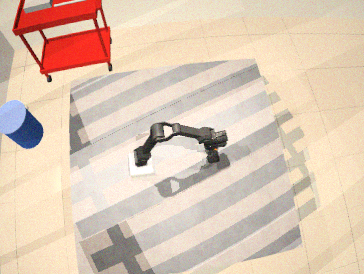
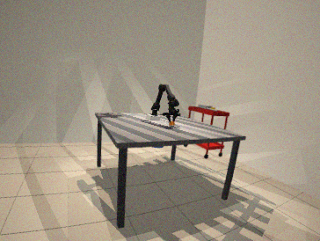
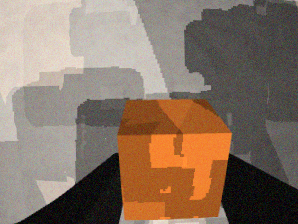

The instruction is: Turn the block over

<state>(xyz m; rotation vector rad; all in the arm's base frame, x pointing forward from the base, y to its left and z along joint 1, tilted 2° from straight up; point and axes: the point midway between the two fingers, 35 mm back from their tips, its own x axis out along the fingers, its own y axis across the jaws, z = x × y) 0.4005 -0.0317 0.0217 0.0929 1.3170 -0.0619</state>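
Right now my gripper tip is 10 mm past the orange block and 10 mm above it.
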